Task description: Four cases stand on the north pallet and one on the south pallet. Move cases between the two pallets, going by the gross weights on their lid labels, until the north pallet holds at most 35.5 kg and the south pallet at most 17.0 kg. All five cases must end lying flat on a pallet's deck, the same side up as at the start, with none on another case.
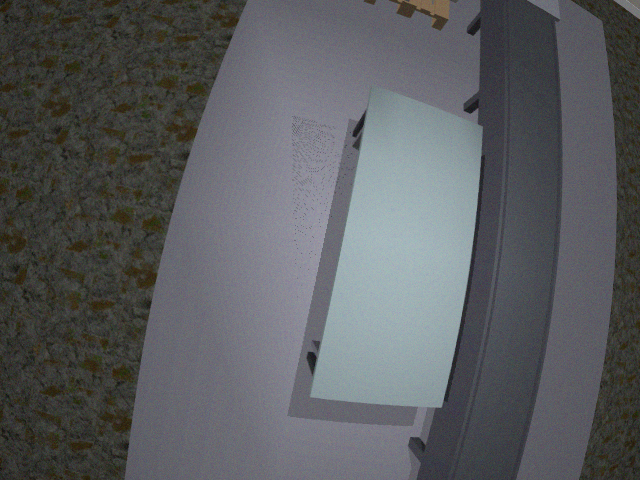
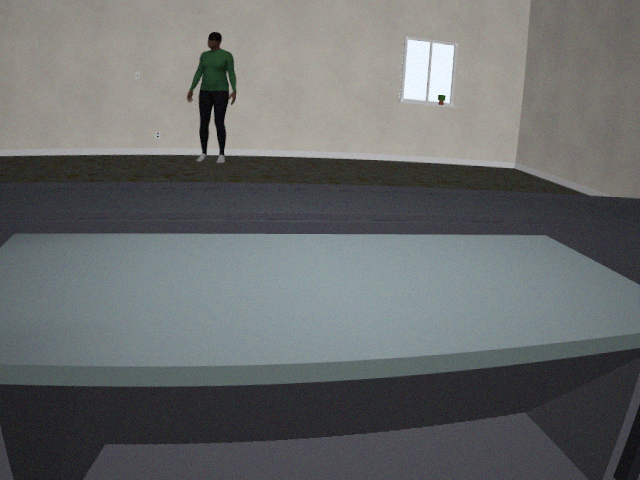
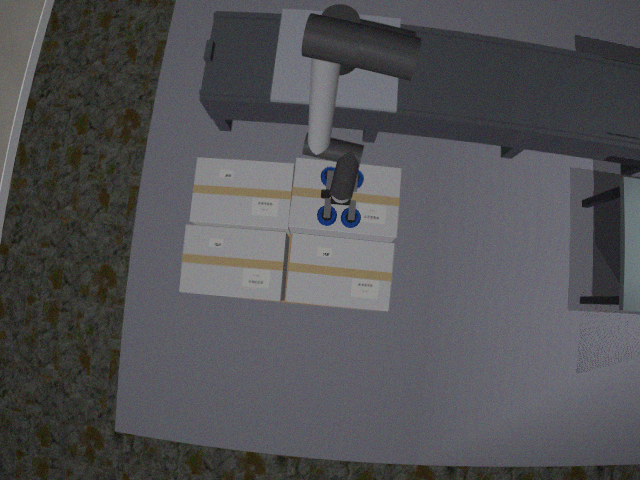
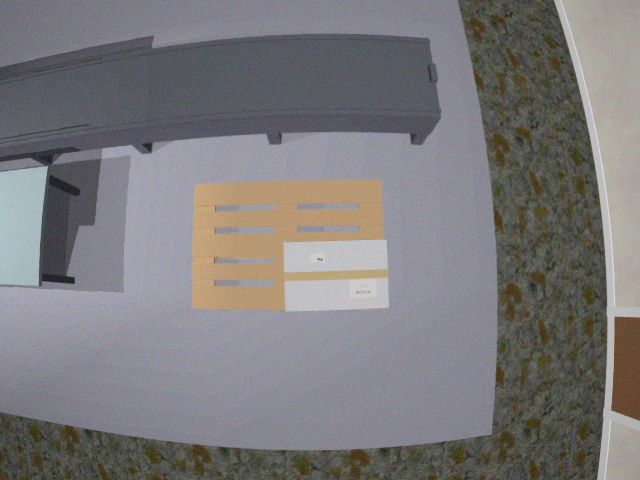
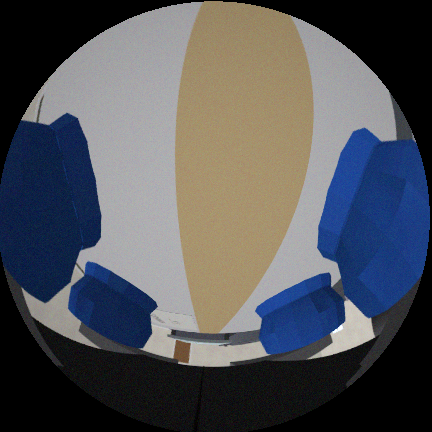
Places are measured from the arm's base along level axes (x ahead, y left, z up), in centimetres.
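Where they show: end effector, tool point: [image 5: 207, 253].
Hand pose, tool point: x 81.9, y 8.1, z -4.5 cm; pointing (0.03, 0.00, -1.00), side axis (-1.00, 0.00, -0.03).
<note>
Things, the pixels of their top centre, and the offset from my tool point. Level surfaces: height alone.
- white case, middle of its top: [image 5: 215, 303] [image 3: 346, 196] dz +2.7, dx -0.9, dy +3.0 cm
- rail-side left case, middle of its top: [image 3: 241, 191] dz -13.1, dx -2.1, dy -55.8 cm
- front left case, middle of its top: [image 3: 231, 262] dz -9.8, dx +38.2, dy -56.0 cm
- front right case, middle of its top: [image 3: 340, 271] dz -12.4, dx +38.0, dy +4.0 cm
- pale table, its level: dz +0.5 cm
My gripper [image 3: 341, 196] [image 5: 210, 260] has its four blue cups against the taped lid of a white case [image 3: 382, 180] [image 5: 135, 150] at the rail-side right of the north pallet [image 3: 288, 248]. That case lies flat, its lid about level with its neighbours; a small gap beneath cannot be ruled out. Beside it are the rail-side left case [image 3: 242, 206], the front left case [image 3: 217, 276] and the front right case [image 3: 320, 289]. The south pallet [image 4: 237, 245] bears one white case [image 4: 320, 297] at its front right. The lid-label writing is too small to read.
A pale table [image 1: 403, 248] [image 2: 310, 299] [image 3: 630, 232] [image 4: 20, 227] stands between the pallets. The floor rail [image 1: 527, 206] [image 3: 465, 77] [image 4: 310, 72] runs along them, with the arm's carriage [image 3: 294, 77] beside the north pallet. A person [image 2: 214, 72] stands beyond the rail.
</note>
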